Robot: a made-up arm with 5 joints.
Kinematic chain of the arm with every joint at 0, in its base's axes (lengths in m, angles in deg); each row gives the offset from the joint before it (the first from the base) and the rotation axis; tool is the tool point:
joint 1: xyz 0 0 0.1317 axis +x
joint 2: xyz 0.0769 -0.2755 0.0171 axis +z
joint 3: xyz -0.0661 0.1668 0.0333 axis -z
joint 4: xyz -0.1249 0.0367 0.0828 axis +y
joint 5: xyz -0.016 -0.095 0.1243 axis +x
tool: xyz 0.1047 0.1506 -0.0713
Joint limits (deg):
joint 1: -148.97..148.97
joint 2: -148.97..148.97
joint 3: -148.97..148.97
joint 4: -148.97..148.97
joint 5: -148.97..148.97
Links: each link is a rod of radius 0.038 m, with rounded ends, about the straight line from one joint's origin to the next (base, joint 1, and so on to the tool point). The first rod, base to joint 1, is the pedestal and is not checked.
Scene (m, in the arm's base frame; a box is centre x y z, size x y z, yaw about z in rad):
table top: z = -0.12
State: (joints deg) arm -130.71 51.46 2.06 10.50 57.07
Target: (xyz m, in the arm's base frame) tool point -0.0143 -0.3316 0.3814
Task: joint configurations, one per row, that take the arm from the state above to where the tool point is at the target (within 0.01 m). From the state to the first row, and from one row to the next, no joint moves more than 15 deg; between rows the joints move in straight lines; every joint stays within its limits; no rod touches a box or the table.
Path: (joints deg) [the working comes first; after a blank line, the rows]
Joints at the target: 16.17 76.03 35.71 31.09 101.19
Straight joint move there: clear.

1: -116.02 53.92 5.43 12.56 61.48
2: -101.33 56.37 8.79 14.62 65.89
3: -86.64 58.83 12.16 16.68 70.31
4: -71.96 61.29 15.52 18.74 74.72
5: -57.27 63.74 18.89 20.80 79.13
6: -42.58 66.20 22.25 22.86 83.54
7: -27.89 68.66 25.62 24.92 87.95
8: -13.20 71.11 28.98 26.98 92.36
9: 1.49 73.57 32.35 29.03 96.78
10: 16.17 76.03 35.71 31.09 101.19

